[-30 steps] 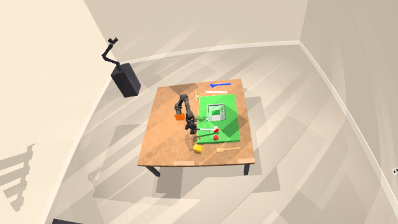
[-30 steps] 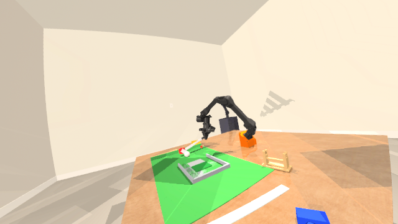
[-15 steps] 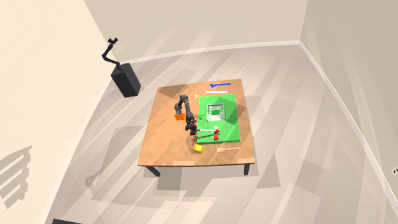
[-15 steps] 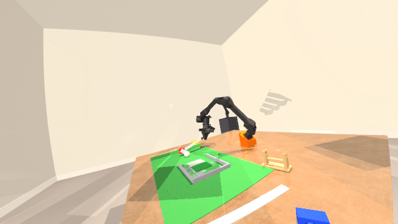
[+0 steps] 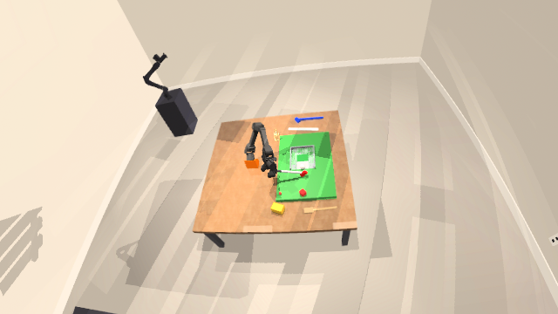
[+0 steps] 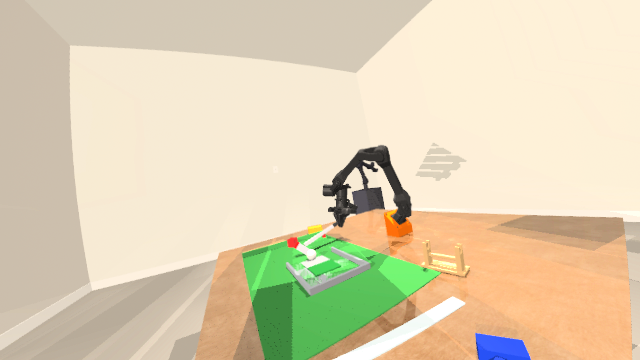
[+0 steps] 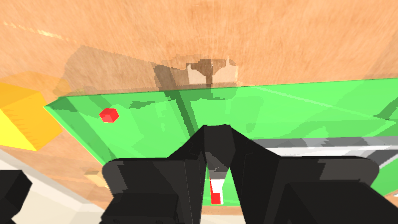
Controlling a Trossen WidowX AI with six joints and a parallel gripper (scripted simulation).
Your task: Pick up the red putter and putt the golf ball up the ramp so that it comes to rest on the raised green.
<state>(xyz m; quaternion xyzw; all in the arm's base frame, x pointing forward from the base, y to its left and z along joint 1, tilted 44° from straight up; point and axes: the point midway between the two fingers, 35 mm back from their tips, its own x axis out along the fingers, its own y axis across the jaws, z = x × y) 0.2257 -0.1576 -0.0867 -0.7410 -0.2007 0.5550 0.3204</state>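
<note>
My gripper tip is 11 cm short of the red putter and 1 cm above it. The rest, counted from my gripper tip: red block (20 cm ahead, 18 cm to the right, 5 cm below); then white golf ball (22 cm ahead, 7 cm to the left, 5 cm below); then small red piece (2 cm ahead, 16 cm to the right, 6 cm below).
</note>
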